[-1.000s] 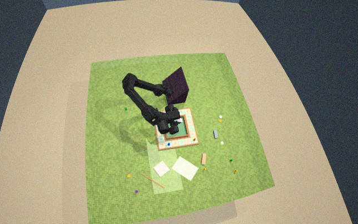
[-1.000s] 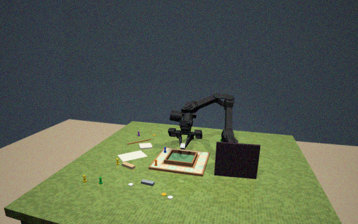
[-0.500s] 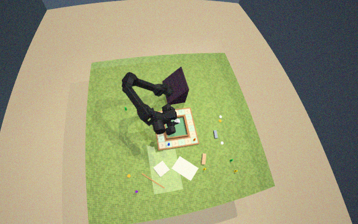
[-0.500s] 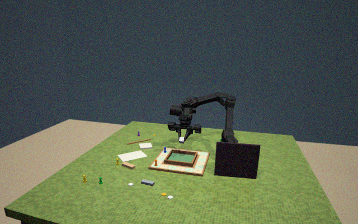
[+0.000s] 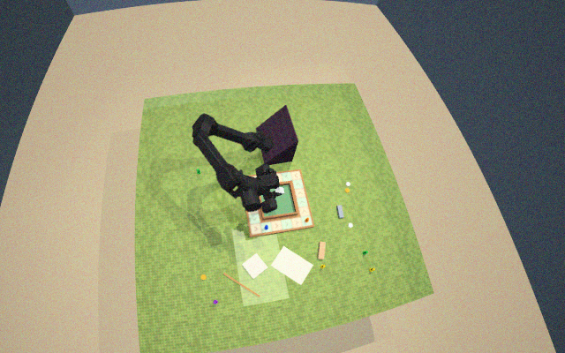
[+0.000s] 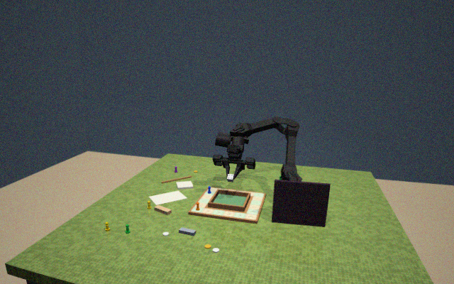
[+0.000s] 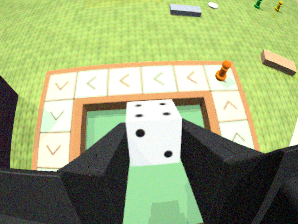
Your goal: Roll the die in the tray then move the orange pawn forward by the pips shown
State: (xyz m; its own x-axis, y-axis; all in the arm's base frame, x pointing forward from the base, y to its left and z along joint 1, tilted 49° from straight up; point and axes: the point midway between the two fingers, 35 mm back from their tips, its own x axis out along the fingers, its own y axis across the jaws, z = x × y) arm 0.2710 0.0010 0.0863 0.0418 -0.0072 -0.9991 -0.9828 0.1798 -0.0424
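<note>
The white die lies 50 mm below my gripper tip. The rest, counted from my gripper tip: blue pawn: 100 mm below, 100 mm ahead, 90 mm to the right; orange pawn: 130 mm ahead, 100 mm below, 90 mm to the left; green tray: 120 mm below.
</note>
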